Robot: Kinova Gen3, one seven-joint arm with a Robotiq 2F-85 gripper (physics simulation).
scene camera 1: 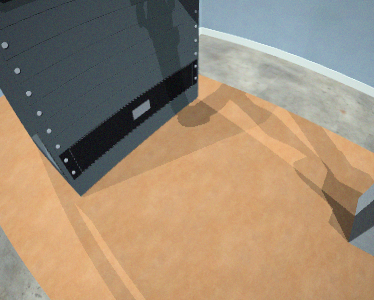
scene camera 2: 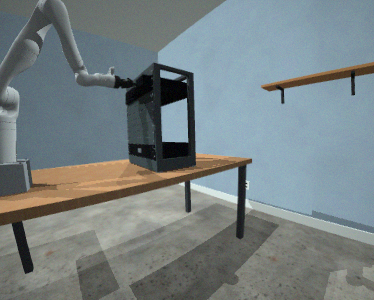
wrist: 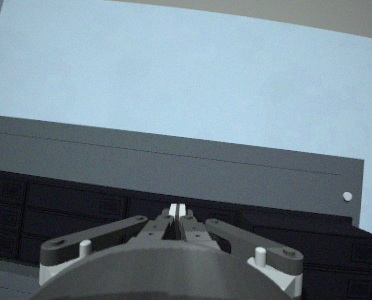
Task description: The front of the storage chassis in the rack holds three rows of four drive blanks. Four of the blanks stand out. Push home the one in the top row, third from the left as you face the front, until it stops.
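Frame: origin at the arm's base, x up, y left, z back, level; millimetres.
Seen in the pictures: gripper, fingertip midpoint: [wrist: 177, 213]; arm's base, link origin: [scene camera 2: 4, 161].
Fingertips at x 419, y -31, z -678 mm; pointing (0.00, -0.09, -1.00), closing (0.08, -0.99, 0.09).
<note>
Pixels of each thing's top centre, then the offset from my fingertips to it. "pt": a spot on its surface instead. Level surfaces: height alone.
- dark chassis, surface spot: [scene camera 2: 132, 96] pt dx -70, dy +29, dz +26 mm
- top row's third blank, surface spot: [wrist: 145, 205] pt dx +4, dy +33, dz -4 mm
- second blank, top centre: [wrist: 105, 180] dx +11, dy +98, dz -73 mm
- fourth blank, top centre: [wrist: 279, 209] dx +11, dy -116, dz -9 mm
- pale screw, top centre: [wrist: 347, 192] dx +40, dy -181, dz +10 mm
- wooden table, surface height: dx -549 mm
The rack [scene camera 1: 100, 75] [scene camera 2: 157, 122] [wrist: 150, 152] stands on the table. The dark chassis [scene camera 2: 132, 96] is near its top. In the wrist view, the top row's third blank [wrist: 145, 205] is behind and beside the fingertips, its right part and lower edge partly hidden. It looks about level with the second blank [wrist: 65, 195] to its left. The fourth blank [wrist: 310, 245] stands out, its top and left side showing. My gripper [scene camera 2: 134, 83] [wrist: 177, 213] is shut and empty, its tips at the third blank's front; contact cannot be told. The gripper does not show in scene camera 1.
The standing-out fourth blank is close to the right of the fingers. The rack's top rail runs just above the chassis, with a pale screw [wrist: 347, 196] at its right end. The wooden table [scene camera 1: 200, 225] [scene camera 2: 90, 175] bears rack and arm base [scene camera 2: 14, 177]. A wall shelf [scene camera 2: 320, 77] hangs at the right.
</note>
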